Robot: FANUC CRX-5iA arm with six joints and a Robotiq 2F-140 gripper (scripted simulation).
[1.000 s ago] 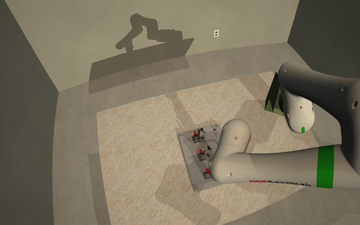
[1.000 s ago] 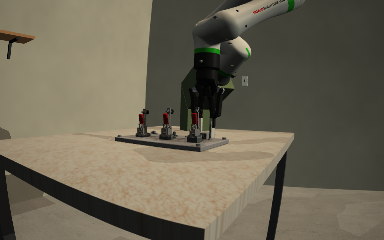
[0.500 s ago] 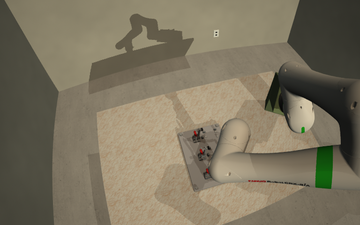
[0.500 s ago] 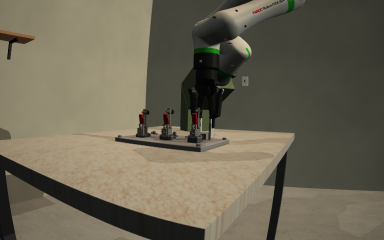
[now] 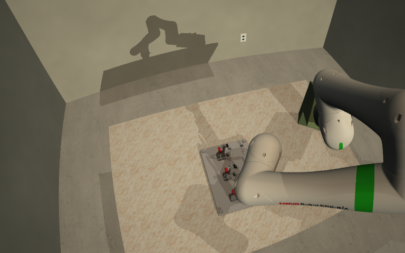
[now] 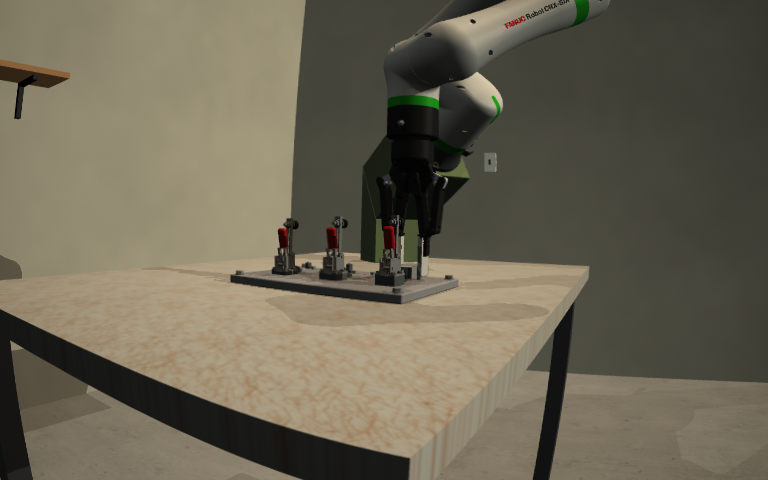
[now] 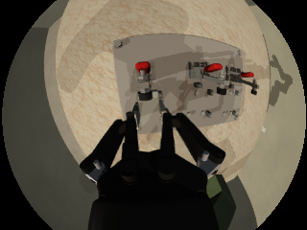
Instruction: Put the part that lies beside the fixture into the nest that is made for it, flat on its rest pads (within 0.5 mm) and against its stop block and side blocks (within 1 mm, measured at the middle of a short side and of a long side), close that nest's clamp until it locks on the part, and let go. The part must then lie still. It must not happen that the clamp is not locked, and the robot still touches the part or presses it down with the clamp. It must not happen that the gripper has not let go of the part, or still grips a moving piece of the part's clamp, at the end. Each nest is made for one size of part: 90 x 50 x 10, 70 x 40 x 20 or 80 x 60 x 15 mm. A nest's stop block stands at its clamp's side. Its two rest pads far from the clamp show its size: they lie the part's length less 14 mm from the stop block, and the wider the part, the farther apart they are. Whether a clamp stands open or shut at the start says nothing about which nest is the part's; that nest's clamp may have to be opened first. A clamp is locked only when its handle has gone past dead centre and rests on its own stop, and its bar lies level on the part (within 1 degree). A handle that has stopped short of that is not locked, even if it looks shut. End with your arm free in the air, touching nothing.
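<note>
My hand is 30 mm above the grey part. The rest, counted from my hand: grey fixture plate 80 mm ahead, 90 mm to the right, 50 mm below.
</note>
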